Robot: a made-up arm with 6 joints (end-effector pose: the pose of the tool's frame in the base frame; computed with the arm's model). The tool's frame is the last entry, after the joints. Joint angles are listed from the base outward.
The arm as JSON. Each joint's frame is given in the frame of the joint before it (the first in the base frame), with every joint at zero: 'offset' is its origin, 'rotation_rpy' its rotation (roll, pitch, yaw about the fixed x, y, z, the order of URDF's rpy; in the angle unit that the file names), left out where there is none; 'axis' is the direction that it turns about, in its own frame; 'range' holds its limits. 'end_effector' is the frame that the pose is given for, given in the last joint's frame.
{
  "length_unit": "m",
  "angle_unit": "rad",
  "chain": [
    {
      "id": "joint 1",
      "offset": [
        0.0,
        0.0,
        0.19
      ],
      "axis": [
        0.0,
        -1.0,
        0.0
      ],
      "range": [
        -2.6,
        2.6
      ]
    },
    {
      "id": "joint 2",
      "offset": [
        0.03,
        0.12,
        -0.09
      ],
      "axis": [
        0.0,
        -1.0,
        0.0
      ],
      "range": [
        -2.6,
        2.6
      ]
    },
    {
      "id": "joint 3",
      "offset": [
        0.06,
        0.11,
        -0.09
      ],
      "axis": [
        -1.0,
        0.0,
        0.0
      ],
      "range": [
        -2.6,
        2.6
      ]
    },
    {
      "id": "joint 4",
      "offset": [
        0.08,
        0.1,
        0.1
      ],
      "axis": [
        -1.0,
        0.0,
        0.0
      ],
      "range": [
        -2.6,
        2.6
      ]
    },
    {
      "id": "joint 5",
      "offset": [
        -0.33,
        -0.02,
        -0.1
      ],
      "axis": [
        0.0,
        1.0,
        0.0
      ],
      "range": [
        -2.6,
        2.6
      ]
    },
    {
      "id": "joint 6",
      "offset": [
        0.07,
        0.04,
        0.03
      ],
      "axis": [
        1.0,
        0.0,
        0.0
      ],
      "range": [
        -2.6,
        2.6
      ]
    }
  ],
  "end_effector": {
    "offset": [
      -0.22,
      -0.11,
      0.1
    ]
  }
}
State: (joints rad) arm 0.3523 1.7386 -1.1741 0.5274 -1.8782 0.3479
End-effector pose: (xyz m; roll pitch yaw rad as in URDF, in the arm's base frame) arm 0.3844 0.2448 0.0405 -2.3931 0.6953 -2.2967
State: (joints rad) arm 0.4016 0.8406 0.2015 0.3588 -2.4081 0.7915
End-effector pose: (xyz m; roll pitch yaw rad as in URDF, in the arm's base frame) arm 0.1533 0.1240 -0.0106 -2.1479 0.5469 2.7119
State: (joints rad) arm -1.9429 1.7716 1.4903 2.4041 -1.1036 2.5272
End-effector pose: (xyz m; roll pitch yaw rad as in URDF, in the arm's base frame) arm -0.2366 0.4950 0.2829 -1.9357 0.8021 -1.0717
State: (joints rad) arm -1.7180 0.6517 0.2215 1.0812 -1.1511 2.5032
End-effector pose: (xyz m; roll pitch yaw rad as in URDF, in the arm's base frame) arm -0.2833 0.0884 0.2347 2.0024 0.2421 1.1362
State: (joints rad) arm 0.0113 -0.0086 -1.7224 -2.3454 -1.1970 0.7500
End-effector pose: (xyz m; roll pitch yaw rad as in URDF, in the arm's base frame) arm -0.2406 0.0100 0.3340 -1.0916 0.5924 1.1130
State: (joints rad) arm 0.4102 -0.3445 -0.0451 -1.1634 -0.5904 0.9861
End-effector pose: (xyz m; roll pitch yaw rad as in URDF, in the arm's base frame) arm -0.2358 0.4581 -0.0692 2.2879 -0.2541 -0.5679
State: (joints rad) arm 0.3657 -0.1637 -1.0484 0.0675 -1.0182 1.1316
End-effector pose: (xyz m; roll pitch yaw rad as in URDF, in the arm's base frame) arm -0.1433 0.3290 -0.1143 2.5617 -0.6055 -1.0358
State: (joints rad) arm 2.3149 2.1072 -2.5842 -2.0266 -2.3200 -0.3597
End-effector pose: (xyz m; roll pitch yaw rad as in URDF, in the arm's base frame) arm 0.0649 -0.2216 0.4831 0.0359 -0.7394 1.4025
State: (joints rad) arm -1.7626 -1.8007 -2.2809 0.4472 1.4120 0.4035
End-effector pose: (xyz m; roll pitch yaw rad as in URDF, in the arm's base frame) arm 0.1165 0.0618 0.3149 -0.7026 0.1702 1.8265
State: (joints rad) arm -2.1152 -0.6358 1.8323 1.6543 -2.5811 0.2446
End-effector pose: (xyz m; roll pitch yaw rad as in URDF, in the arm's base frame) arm 0.0147 0.4947 0.2560 -2.3677 -0.9028 -0.2945
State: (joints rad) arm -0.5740 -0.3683 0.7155 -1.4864 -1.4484 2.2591
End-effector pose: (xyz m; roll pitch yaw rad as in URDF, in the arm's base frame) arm -0.2875 0.5636 0.0185 2.7062 -0.3255 -0.8182
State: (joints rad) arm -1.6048 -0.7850 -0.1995 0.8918 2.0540 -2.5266
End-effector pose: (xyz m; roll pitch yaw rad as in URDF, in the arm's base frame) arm -0.0504 0.4546 0.2805 -0.3209 -0.9531 -1.7904
